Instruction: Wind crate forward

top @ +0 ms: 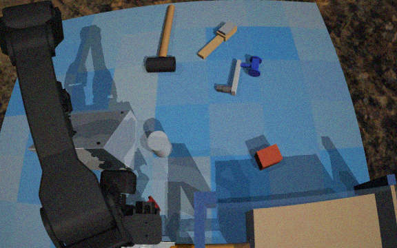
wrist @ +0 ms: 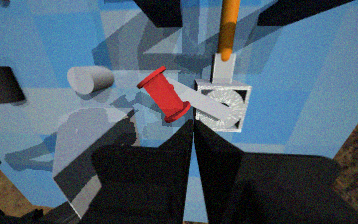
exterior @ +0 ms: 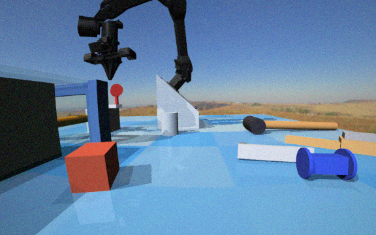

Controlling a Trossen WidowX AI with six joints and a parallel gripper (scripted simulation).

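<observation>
Right now the red grip is 60 mm below my gripper tip, 30 mm to the left of it and 10 mm ahead of it. The rest, counted from my gripper tip: crank with blue grip (460 mm to the left, 240 mm ahead, 180 mm below); then frame (130 mm ahead, 80 mm below, 50 mm to the right); then winch (160 mm below, 70 mm to the right, 40 mm behind).
</observation>
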